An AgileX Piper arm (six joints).
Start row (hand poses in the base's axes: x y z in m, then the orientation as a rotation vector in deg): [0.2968, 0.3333, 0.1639, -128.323, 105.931, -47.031]
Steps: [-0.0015, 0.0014, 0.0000, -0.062, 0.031, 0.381]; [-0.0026, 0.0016, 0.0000, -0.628, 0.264, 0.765]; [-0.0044, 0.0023, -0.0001, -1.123, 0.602, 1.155]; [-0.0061, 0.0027, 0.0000, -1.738, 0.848, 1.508]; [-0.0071, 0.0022, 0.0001, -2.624, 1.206, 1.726]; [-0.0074, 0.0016, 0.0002, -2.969, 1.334, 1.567]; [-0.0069, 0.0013, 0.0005, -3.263, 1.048, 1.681]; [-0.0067, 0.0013, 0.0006, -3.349, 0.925, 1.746]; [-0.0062, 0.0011, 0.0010, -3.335, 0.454, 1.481]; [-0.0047, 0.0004, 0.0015, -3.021, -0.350, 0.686]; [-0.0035, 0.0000, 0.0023, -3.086, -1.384, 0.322]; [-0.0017, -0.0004, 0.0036, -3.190, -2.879, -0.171]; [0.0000, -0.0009, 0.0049, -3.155, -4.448, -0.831]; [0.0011, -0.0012, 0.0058, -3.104, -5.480, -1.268]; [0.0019, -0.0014, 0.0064, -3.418, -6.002, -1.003]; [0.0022, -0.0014, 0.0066, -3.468, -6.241, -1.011]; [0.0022, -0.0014, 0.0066, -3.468, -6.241, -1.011]
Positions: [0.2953, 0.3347, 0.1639, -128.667, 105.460, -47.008]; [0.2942, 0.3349, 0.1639, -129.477, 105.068, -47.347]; [0.2924, 0.3356, 0.1638, -130.336, 104.710, -47.503]; [0.2907, 0.3360, 0.1639, -131.163, 104.352, -47.889]; [0.2897, 0.3355, 0.1640, -132.145, 104.204, -48.490]; [0.2894, 0.3349, 0.1641, -132.340, 104.457, -48.778]; [0.2899, 0.3346, 0.1644, -132.357, 104.179, -49.368]; [0.2901, 0.3346, 0.1645, -132.352, 104.039, -49.573]; [0.2906, 0.3344, 0.1649, -131.754, 104.181, -50.062]; [0.2921, 0.3337, 0.1654, -130.310, 104.867, -50.624]; [0.2933, 0.3333, 0.1662, -129.206, 104.876, -51.751]; [0.2951, 0.3329, 0.1675, -127.630, 104.830, -53.369]; [0.2968, 0.3324, 0.1688, -125.778, 104.947, -54.906]; [0.2979, 0.3321, 0.1697, -124.537, 105.015, -55.873]; [0.2987, 0.3319, 0.1703, -124.459, 104.428, -56.659]; [0.2990, 0.3319, 0.1705, -124.274, 104.323, -56.934]; [0.2990, 0.3319, 0.1705, -124.274, 104.323, -56.934]
